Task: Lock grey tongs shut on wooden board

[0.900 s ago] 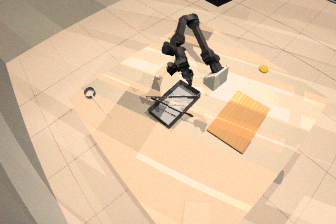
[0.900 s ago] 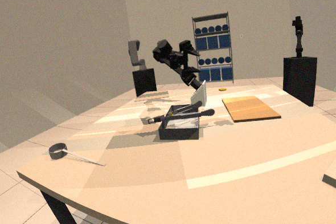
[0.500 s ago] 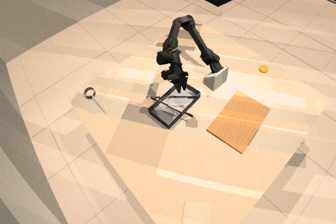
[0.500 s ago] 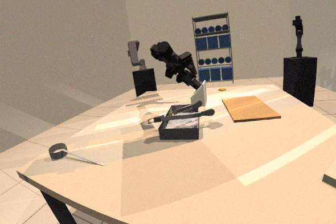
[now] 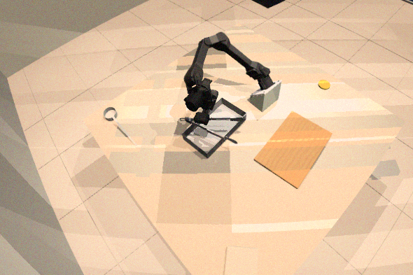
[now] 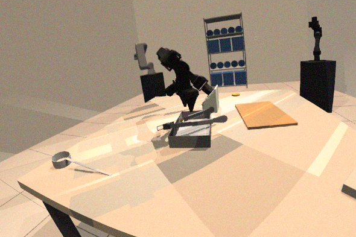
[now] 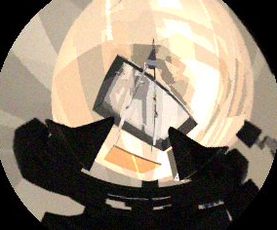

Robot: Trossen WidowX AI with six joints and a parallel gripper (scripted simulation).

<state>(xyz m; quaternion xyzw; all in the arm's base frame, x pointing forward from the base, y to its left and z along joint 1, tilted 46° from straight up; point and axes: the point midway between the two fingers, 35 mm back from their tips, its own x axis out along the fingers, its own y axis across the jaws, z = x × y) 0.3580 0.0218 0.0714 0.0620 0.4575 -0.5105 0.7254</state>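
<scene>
Now: the roasting tin 10 cm below my gripper tip and 3 cm behind it. From my gripper tip the other things lie so: wooden board 34 cm to the left, 26 cm behind, 12 cm below.
</scene>
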